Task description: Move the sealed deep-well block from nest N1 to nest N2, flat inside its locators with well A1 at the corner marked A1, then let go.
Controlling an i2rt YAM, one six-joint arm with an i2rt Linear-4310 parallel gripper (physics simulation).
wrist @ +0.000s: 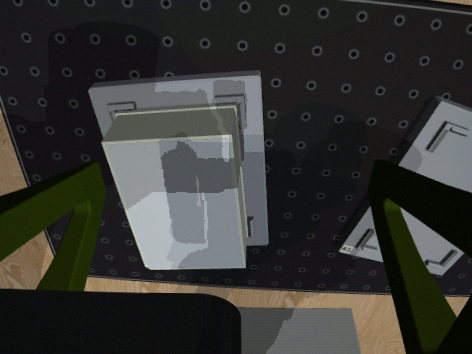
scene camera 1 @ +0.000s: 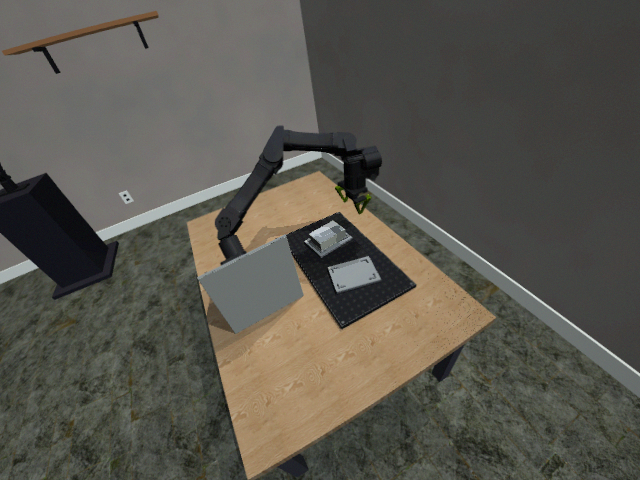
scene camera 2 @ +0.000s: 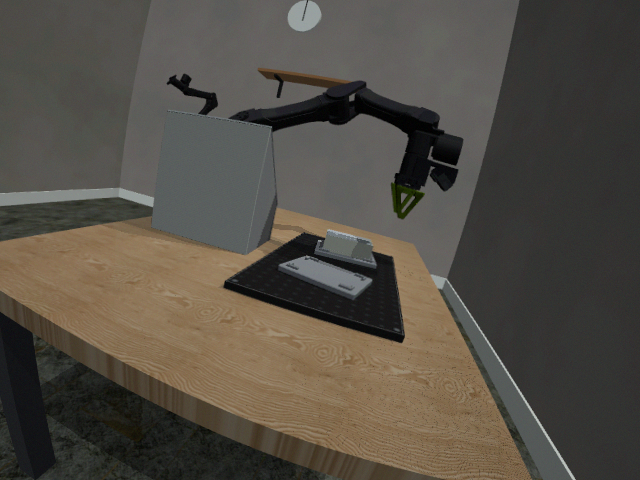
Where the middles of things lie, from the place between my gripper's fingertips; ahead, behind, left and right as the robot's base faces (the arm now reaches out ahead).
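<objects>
There is the grey block (scene camera 2: 337,242), which I see 3 cm to the left of my hand. The block is also 11 cm behind my hand and 11 cm below it.
</objects>
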